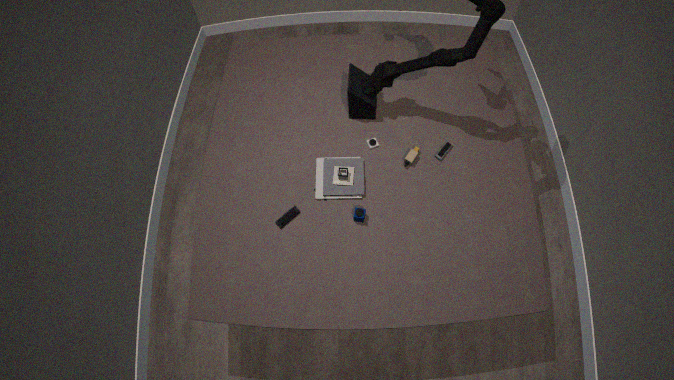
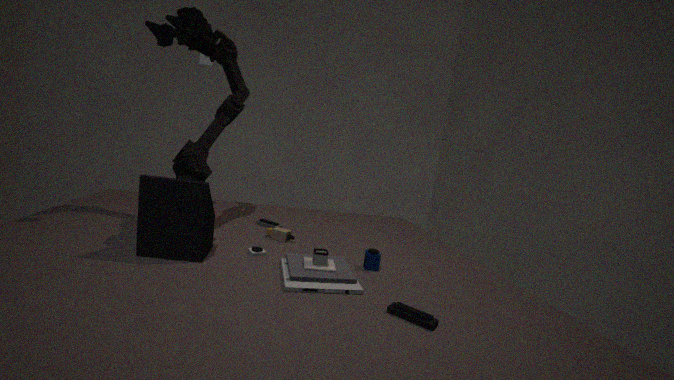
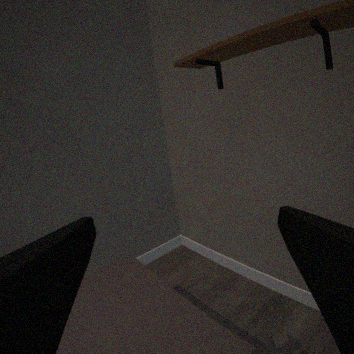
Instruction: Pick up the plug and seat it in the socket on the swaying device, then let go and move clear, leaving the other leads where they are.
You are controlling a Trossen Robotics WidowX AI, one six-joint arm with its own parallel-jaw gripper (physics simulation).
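Note:
The swaying device is a grey plate [image 1: 329, 189] [image 2: 299, 271] on a white base [image 1: 319, 179] [image 2: 284, 278], with a small dark-rimmed socket block [image 1: 343, 173] [image 2: 320, 258] standing upright at its middle. A cream block with a yellow end and a dark tip [image 1: 411, 156] [image 2: 281, 234], which looks like a plug, lies on the floor toward the back. A blue block with a dark round top [image 1: 359, 214] [image 2: 372, 260] stands beside the device. Which of these is the task's plug is not certain. My gripper [image 2: 157, 20] [image 3: 186, 221] is open and empty, high above the floor, far from the objects and facing a wall corner.
A small white square with a black disc [image 1: 373, 143] [image 2: 257, 249] lies near the arm's black pedestal [image 1: 361, 102] [image 2: 174, 219]. A dark-topped grey bar [image 1: 444, 151] [image 2: 268, 222] and a black bar [image 1: 288, 217] [image 2: 412, 315] lie on the floor. A wooden shelf [image 3: 260, 37] is on the wall.

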